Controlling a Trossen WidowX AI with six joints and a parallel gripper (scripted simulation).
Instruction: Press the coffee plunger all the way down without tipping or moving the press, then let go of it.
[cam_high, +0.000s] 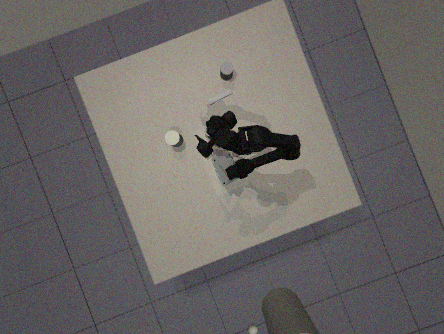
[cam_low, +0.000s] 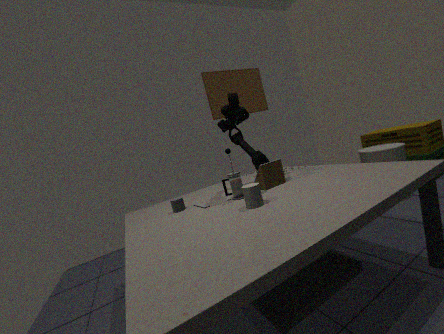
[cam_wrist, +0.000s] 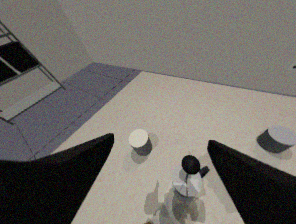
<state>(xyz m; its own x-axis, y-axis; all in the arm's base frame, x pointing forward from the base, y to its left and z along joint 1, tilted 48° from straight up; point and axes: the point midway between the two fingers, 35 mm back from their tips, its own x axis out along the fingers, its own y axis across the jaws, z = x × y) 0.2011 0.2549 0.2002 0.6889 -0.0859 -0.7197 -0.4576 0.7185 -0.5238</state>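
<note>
Right now the coffee press is 40 mm ahead of my gripper tip, 40 mm to the right of it and 250 mm below it. Also, from my gripper tip: flat strip 210 mm ahead, 160 mm to the right, 380 mm below; grey cup 320 mm ahead, 240 mm to the right, 340 mm below; white mug 80 mm ahead, 180 mm to the left, 330 mm below.
</note>
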